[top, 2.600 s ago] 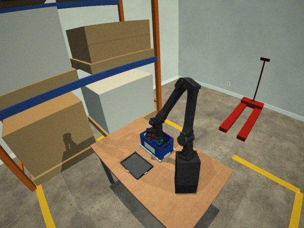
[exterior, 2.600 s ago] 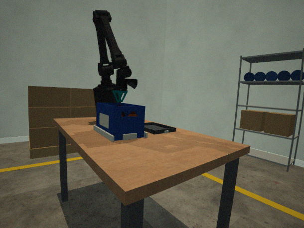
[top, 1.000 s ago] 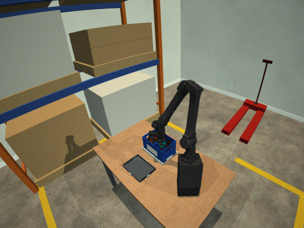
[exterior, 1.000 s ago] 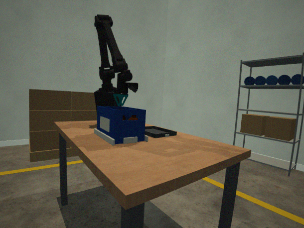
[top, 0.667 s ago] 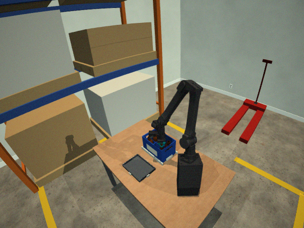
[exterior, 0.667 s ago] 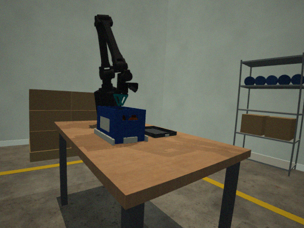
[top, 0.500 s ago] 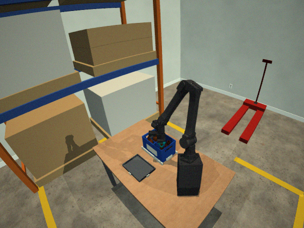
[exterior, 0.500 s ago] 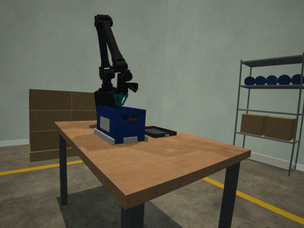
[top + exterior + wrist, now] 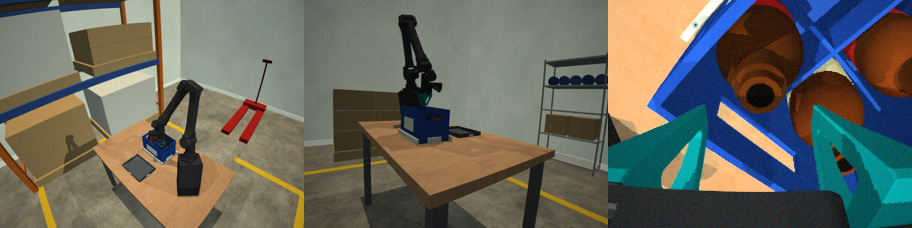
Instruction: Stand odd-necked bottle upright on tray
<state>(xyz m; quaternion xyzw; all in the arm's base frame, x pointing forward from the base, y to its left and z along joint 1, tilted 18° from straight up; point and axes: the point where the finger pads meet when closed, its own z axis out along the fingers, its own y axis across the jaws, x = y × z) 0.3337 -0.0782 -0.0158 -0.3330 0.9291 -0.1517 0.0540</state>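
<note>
My hand is 80 mm short of the crate, 60 mm to the left of it and 110 mm above it. The rest, counted from my hand: bottle: 180 mm ahead, 20 mm to the right, 100 mm below; then dark tray: 90 mm ahead, 230 mm to the left, 180 mm below.
</note>
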